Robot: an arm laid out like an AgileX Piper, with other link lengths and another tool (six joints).
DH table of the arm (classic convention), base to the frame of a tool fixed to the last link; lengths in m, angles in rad. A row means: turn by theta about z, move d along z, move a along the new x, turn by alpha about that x. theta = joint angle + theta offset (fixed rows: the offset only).
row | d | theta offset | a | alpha
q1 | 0.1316 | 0 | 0 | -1.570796
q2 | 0 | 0.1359 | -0.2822 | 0
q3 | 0 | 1.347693 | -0.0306 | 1.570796
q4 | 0.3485 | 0 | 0 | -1.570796
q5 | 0 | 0 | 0 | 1.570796
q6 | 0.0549 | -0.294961 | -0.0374 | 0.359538
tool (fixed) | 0.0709 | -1.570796 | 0 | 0
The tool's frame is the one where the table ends.
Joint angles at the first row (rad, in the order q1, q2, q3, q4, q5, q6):
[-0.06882 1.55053 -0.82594 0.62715 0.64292 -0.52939]
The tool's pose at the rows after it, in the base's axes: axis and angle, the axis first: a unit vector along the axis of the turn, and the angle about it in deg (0 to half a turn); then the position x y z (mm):
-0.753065 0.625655 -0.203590 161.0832 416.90 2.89 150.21
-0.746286 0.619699 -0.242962 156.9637 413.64 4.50 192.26
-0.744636 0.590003 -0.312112 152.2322 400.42 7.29 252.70
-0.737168 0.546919 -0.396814 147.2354 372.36 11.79 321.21
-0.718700 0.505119 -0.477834 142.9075 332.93 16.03 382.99
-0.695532 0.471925 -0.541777 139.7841 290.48 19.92 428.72
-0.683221 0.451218 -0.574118 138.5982 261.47 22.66 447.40
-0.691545 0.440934 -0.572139 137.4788 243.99 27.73 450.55
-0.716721 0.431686 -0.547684 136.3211 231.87 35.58 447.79
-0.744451 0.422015 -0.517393 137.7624 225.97 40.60 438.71
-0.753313 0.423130 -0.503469 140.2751 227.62 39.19 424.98
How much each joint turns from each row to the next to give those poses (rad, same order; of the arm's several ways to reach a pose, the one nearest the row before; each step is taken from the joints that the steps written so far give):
[0.00000 -0.03148 0.00001 0.03786 0.00001 0.00000]
[0.00001 -0.09873 0.00001 0.02629 -0.00003 -0.01991]
[-0.00002 -0.14683 0.00068 0.00289 0.00003 -0.04593]
[0.00003 -0.17776 0.00252 0.00142 0.00192 -0.05901]
[-0.00171 -0.17671 0.00160 0.00000 0.00417 -0.04337]
[-0.00002 -0.15402 0.00231 -0.01108 0.00751 -0.01312]
[-0.00003 -0.09864 0.01416 -0.01562 0.01229 -0.00250]
[0.00005 -0.05809 0.01481 0.00709 0.04895 0.00008]
[0.00000 -0.03441 0.00670 0.01989 0.08674 -0.00001]
[-0.00003 -0.01385 0.00390 -0.02582 0.08855 0.01578]
[0.00005 -0.00386 0.02282 -0.04254 0.02018 0.01776]

